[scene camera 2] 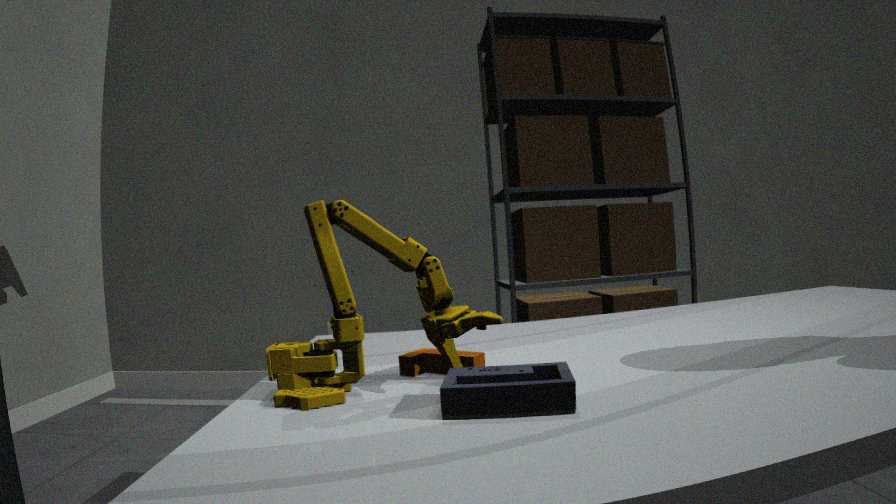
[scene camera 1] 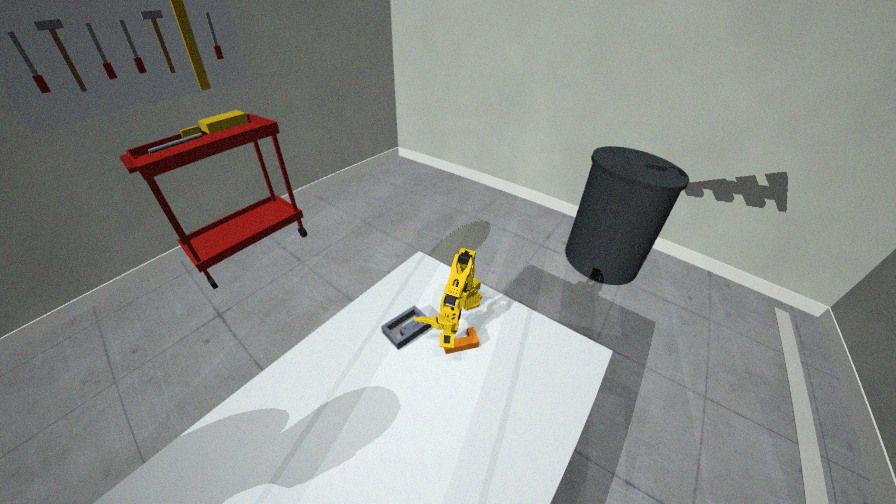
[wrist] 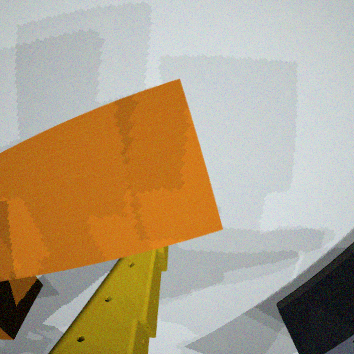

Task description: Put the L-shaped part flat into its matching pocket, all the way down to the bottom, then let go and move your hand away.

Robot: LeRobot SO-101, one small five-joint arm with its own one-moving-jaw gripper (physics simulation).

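Frame: origin at the arm's base, x back, y right, z up, level; metres.
Seen in the pictures: hand, its tool point: (wrist: 174,220); arm's base, origin of its link: (scene camera 2: 329,397) (scene camera 1: 463,302).
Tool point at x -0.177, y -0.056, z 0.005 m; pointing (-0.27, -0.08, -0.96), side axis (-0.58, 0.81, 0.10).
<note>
Pixels of each thing's top centre, then the offset from my tool point to it. Level surfaces: height alone.
- orange L-shaped part, centre of its top: (wrist: 17,278) (scene camera 2: 441,354) (scene camera 1: 460,337) dx +0.027, dy -0.034, dz +0.025 m
- dark grey block with the pocket, centre of its top: (scene camera 2: 507,373) (scene camera 1: 406,323) dx -0.040, dy +0.136, dz +0.032 m
- white table, height of its surface: dz -0.005 m
The orange L-shaped part (scene camera 1: 464,343) (scene camera 2: 473,359) (wrist: 100,175) lies flat on the white table, outside the pocket. The dark grey block with the pocket (scene camera 1: 413,337) (scene camera 2: 508,401) (wrist: 325,300) sits beside it, on the left in scene camera 1 and nearer the camera in scene camera 2. My gripper (scene camera 1: 431,332) (scene camera 2: 479,343) is fully open and empty. Its fixed jaw points down beside the part, and its moving jaw is swung out toward the block. In the wrist view the notched fixed jaw ends at the part's edge, its tip hidden there; the moving jaw is out of view.
The white table (scene camera 1: 532,376) (scene camera 2: 720,376) carries the arm's base (scene camera 2: 307,369). A red cart (scene camera 1: 250,233), a dark bin (scene camera 1: 623,219) and a shelf rack (scene camera 2: 592,105) with brown boxes stand away from the table. Shadows fall across the table top.
</note>
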